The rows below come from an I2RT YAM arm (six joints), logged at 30 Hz.
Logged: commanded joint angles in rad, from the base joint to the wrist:
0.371, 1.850, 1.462, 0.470, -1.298, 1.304
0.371, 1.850, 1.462, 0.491, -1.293, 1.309
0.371, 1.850, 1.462, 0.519, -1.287, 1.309
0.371, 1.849, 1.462, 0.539, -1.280, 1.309
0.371, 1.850, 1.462, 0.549, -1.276, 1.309
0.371, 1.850, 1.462, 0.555, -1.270, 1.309
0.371, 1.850, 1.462, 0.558, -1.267, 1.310
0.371, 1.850, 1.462, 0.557, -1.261, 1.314
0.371, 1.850, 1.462, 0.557, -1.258, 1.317
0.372, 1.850, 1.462, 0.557, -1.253, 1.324
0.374, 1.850, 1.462, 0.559, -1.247, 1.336
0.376, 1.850, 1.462, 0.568, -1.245, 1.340
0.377, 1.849, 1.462, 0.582, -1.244, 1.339
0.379, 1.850, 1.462, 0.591, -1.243, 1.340
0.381, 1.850, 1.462, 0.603, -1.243, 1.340
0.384, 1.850, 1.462, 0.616, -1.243, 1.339
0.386, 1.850, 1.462, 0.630, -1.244, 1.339
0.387, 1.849, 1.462, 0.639, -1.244, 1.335
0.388, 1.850, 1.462, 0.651, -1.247, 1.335
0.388, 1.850, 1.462, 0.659, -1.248, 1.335
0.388, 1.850, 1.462, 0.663, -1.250, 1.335
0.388, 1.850, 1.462, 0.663, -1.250, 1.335
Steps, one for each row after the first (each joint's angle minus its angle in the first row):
0.000, 0.000, 0.000, 0.021, 0.005, 0.005
0.000, 0.000, 0.000, 0.049, 0.011, 0.005
0.000, -0.001, 0.000, 0.069, 0.018, 0.005
0.000, 0.000, 0.000, 0.079, 0.022, 0.005
0.000, 0.000, 0.000, 0.085, 0.028, 0.005
0.000, 0.000, 0.000, 0.088, 0.031, 0.006
0.000, 0.000, 0.000, 0.087, 0.037, 0.010
0.000, 0.000, 0.000, 0.087, 0.040, 0.013
0.001, 0.000, 0.000, 0.087, 0.045, 0.020
0.003, 0.000, 0.000, 0.089, 0.051, 0.032
0.005, 0.000, 0.000, 0.098, 0.053, 0.036
0.006, -0.001, 0.000, 0.112, 0.054, 0.035
0.008, 0.000, 0.000, 0.121, 0.055, 0.036
0.010, 0.000, 0.000, 0.133, 0.055, 0.036
0.013, 0.000, 0.000, 0.146, 0.055, 0.035
0.015, 0.000, 0.000, 0.160, 0.054, 0.035
0.016, -0.001, 0.000, 0.169, 0.054, 0.031
0.017, 0.000, 0.000, 0.181, 0.051, 0.031
0.017, 0.000, 0.000, 0.189, 0.050, 0.031
0.017, 0.000, 0.000, 0.193, 0.048, 0.031
0.017, 0.000, 0.000, 0.193, 0.048, 0.031

